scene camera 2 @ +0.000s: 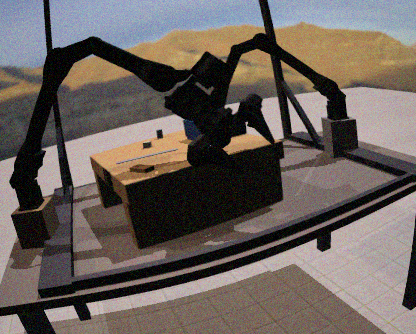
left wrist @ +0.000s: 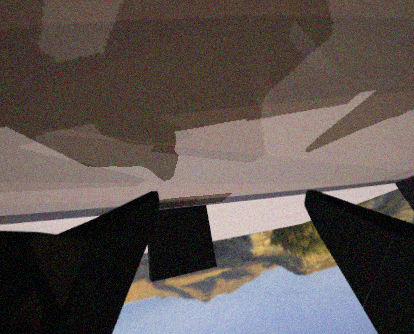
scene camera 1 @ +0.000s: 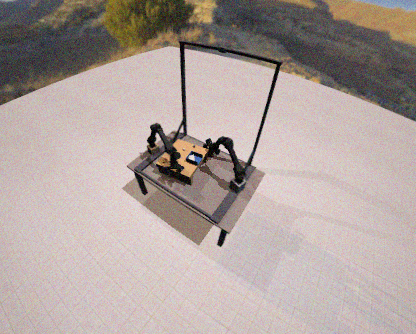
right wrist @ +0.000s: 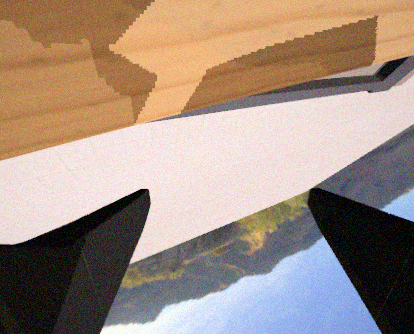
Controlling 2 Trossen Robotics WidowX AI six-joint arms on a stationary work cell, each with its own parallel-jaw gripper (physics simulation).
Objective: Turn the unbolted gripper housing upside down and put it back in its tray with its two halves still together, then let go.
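Places are measured from the left arm's base along level axes (x ahead, y left, z up), in metres.
Where they show: left gripper, fingertip midpoint: (left wrist: 231, 197); right gripper, fingertip midpoint: (scene camera 2: 259, 157) (scene camera 1: 173, 178) (right wrist: 228, 196); left arm's base at its link origin: (scene camera 2: 338, 118) (scene camera 1: 238, 180); right arm's base at its link origin: (scene camera 2: 31, 205) (scene camera 1: 152, 145).
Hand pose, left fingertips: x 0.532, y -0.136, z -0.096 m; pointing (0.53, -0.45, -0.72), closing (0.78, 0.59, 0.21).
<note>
Each offset is from my left fingertips to the top centre of the thing. "spot": to the spot under its first point. Level surfaces: height alone.
A small dark-edged tray with blue in it @(spot: 0.289 m left, 0.150 m back, 0.131 m up) (scene camera 1: 198, 160) lies on the wooden work top in scene camera 1. A pale patch shows inside it; the housing's shape and which side is up are too small to tell. A blue piece @(spot: 0.319 m left, 0.058 m back, 0.149 m up) (scene camera 2: 190, 130) shows in scene camera 2, partly behind the right arm. My right gripper (scene camera 1: 176, 168) (scene camera 2: 252, 153) (right wrist: 228, 196) is open and empty, over the near part of the work top, apart from the tray. My left gripper (scene camera 1: 208, 145) (left wrist: 231, 197) is open and empty, near the tray's far side in scene camera 1. The housing does not show in either wrist view.
The raised wooden work top @(0.123 m up) (scene camera 1: 182, 146) (scene camera 2: 112, 161) (right wrist: 45, 90) stands on the grey table @(0.022 m down) (scene camera 1: 212, 181) (scene camera 2: 310, 187). A flat brown block @(0.538 m left, 0.043 m ahead, 0.131 m up) (scene camera 2: 142, 168), a thin rod @(0.411 m left, 0.049 m ahead, 0.124 m up) (scene camera 2: 146, 156) and two small dark blocks @(0.307 m left, 0.057 m ahead, 0.138 m up) (scene camera 2: 146, 145) @(0.202 m left, 0.032 m ahead, 0.147 m up) (scene camera 2: 159, 134) lie on it. A black frame post (scene camera 1: 183, 92) rises behind.
</note>
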